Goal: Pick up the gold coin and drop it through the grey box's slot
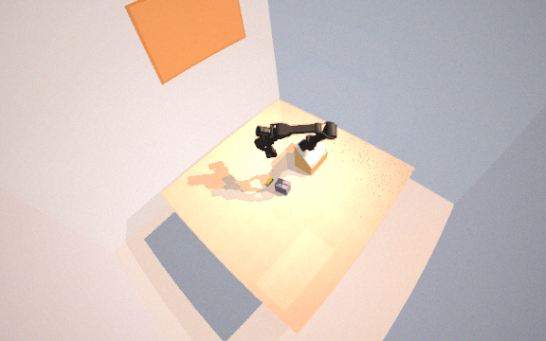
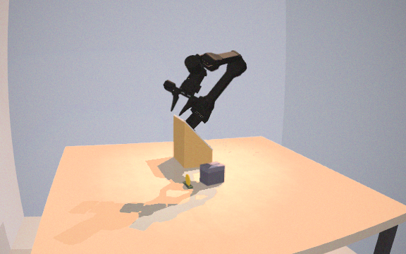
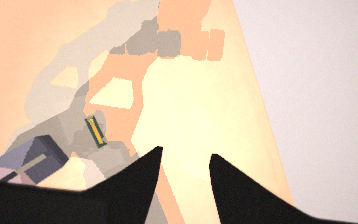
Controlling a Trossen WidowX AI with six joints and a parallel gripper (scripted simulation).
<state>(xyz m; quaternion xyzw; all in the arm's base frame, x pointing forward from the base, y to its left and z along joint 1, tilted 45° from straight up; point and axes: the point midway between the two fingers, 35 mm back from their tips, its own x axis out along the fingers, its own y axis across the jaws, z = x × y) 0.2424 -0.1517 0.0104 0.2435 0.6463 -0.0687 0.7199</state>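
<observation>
Now: the gold coin 26 cm below my gripper tip, 5 cm to the left of it and 3 cm ahead of it.
</observation>
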